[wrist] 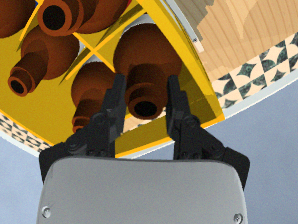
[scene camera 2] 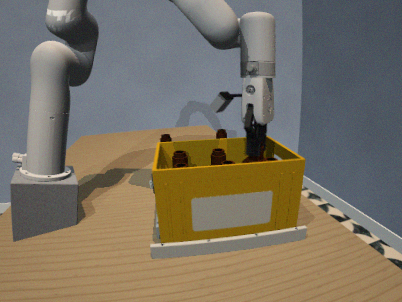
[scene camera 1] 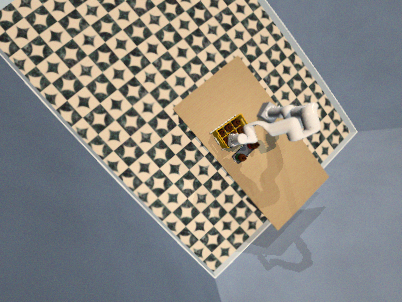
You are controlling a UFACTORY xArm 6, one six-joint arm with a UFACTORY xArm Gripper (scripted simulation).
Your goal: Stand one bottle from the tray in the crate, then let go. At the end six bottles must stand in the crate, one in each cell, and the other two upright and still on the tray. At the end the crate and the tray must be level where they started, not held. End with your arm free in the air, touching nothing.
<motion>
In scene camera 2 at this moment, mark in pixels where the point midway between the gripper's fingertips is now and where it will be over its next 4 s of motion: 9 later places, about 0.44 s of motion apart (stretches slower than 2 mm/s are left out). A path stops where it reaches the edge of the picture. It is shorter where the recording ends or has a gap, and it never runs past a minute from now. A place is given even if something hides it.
My gripper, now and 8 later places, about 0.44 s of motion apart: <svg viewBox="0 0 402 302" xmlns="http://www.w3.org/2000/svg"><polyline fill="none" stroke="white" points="256,152 256,155 256,156 256,156 256,155 256,151 256,140 257,128 257,121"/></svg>
</motion>
